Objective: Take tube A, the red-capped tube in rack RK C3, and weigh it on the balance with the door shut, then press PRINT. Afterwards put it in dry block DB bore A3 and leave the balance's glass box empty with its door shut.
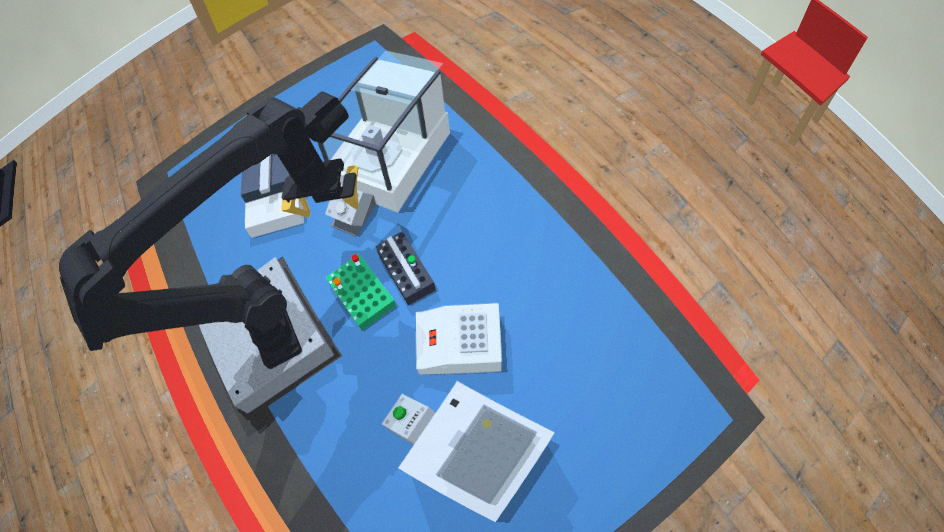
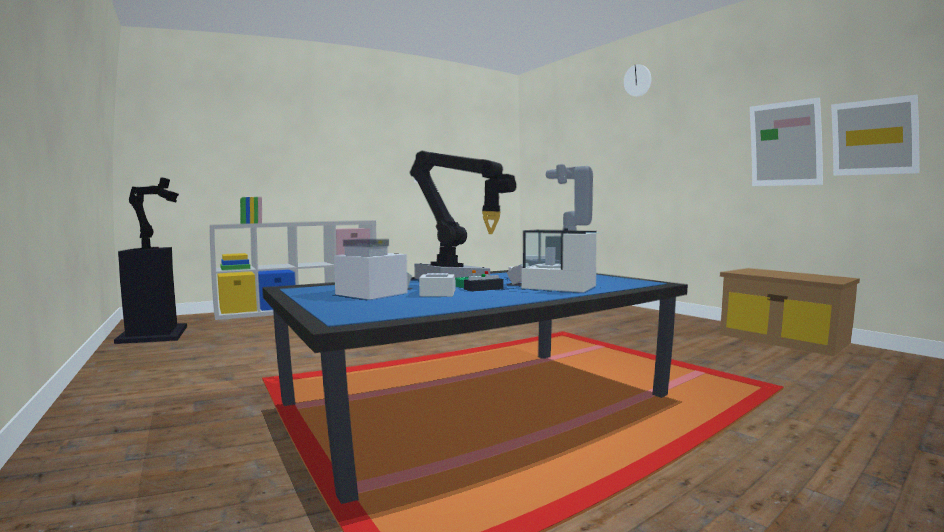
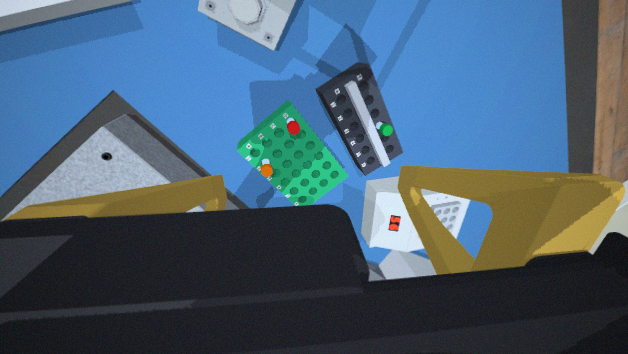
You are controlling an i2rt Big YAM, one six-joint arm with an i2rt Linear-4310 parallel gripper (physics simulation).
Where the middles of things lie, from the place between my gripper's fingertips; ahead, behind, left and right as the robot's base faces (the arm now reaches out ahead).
Scene:
Now: the PRINT button box (image 1: 347,219) 160 mm below my hand, 110 mm to the left of it and 50 mm ahead of it. Round my hand: balance door (image 1: 397,77) 250 mm to the left, 240 mm ahead, 10 mm above; then balance (image 1: 392,143) 210 mm to the left, 180 mm ahead, 90 mm below; then green-button box (image 1: 408,418) 370 mm to the right, 160 mm below, 40 mm behind.

